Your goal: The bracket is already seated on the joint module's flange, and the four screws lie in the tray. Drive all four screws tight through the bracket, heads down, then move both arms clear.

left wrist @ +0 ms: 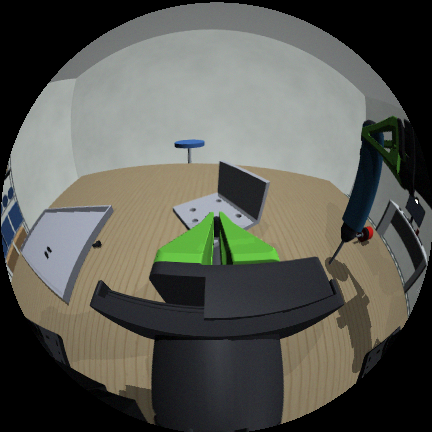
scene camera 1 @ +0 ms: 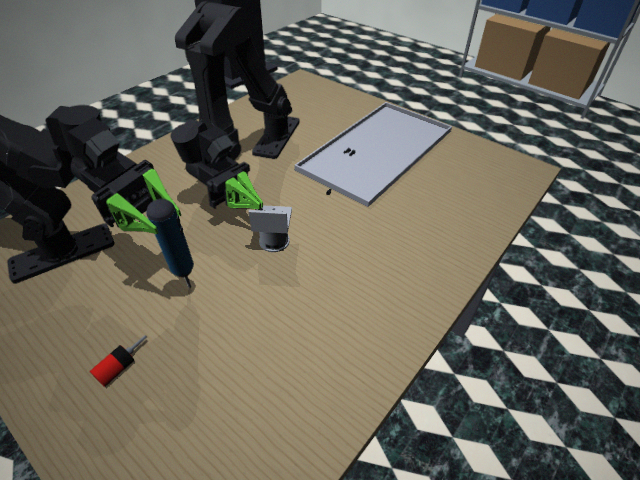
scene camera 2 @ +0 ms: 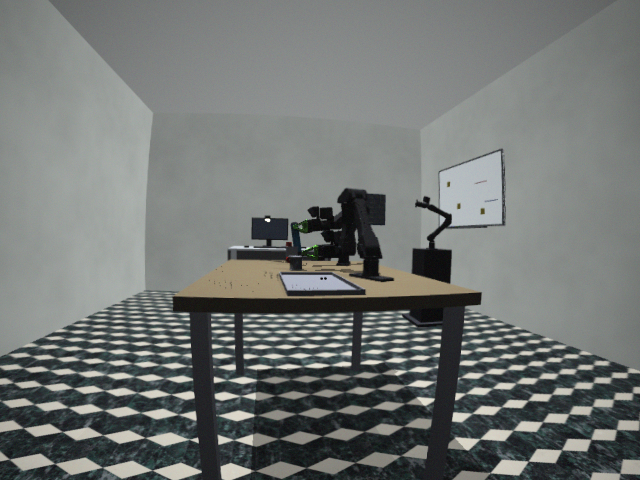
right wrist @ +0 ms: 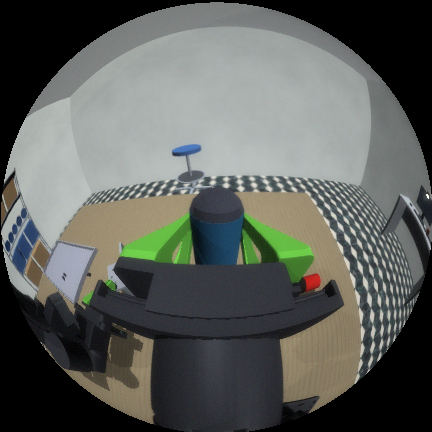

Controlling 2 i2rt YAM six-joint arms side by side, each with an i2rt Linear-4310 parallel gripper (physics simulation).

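Pixels of known places: left gripper, fingertip midpoint: [left wrist: 215, 217] [scene camera 1: 261, 206] [scene camera 2: 302, 253] [right wrist: 111, 280]; right gripper, fingertip midpoint: [left wrist: 367, 138] [scene camera 1: 168, 221] [scene camera 2: 292, 227] [right wrist: 215, 217]; left arm's base, origin of the base link: [scene camera 1: 277, 137] [scene camera 2: 370, 278]; right arm's base, origin of the base link: [scene camera 1: 62, 253] [scene camera 2: 343, 264].
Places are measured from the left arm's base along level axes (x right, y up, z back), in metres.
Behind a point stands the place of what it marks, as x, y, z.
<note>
The grey L-shaped bracket [scene camera 1: 269, 220] @(0.410, 0.092, -0.141) [left wrist: 243, 192] @(0.406, 0.087, -0.128) sits on the round joint module [scene camera 1: 273, 241] @(0.403, 0.029, -0.142); holes show in its flat plate. My left gripper [scene camera 1: 261, 206] @(0.364, 0.081, -0.106) [left wrist: 215, 217] @(0.364, 0.081, -0.106) is shut on a dark screw [left wrist: 216, 221] @(0.362, 0.082, -0.100) at the plate's near edge; whether the screw touches the plate I cannot tell. My right gripper [scene camera 1: 168, 219] @(0.566, 0.205, -0.052) [right wrist: 215, 217] @(0.566, 0.205, -0.052) is shut on the blue screwdriver [scene camera 1: 174, 248] @(0.570, 0.152, -0.050) [left wrist: 363, 190] @(0.531, 0.131, -0.033) [right wrist: 216, 240] @(0.555, 0.212, -0.023), which hangs tip down, tilted, left of the bracket in scene camera 1. Two screws [scene camera 1: 349, 151] @(0.023, 0.009, -0.209) [left wrist: 48, 252] @(0.023, 0.010, -0.207) lie in the tray [scene camera 1: 400, 134] @(-0.106, 0.004, -0.324) [left wrist: 42, 235] @(-0.064, 0.004, -0.291). Another screw [scene camera 1: 328, 191] @(0.199, 0.010, -0.200) [left wrist: 97, 244] @(0.198, 0.007, -0.195) lies on the table beside it.
A red-handled screwdriver [scene camera 1: 111, 365] @(0.728, 0.032, 0.005) [right wrist: 310, 282] @(0.723, 0.033, 0.019) lies on the table [scene camera 1: 310, 361] @(0.616, 0.000, -0.283) at lower left in scene camera 1. The tray's raised rim stands behind the bracket to the right there. A shelf unit with boxes [scene camera 1: 567, 62] stands beyond the table.
</note>
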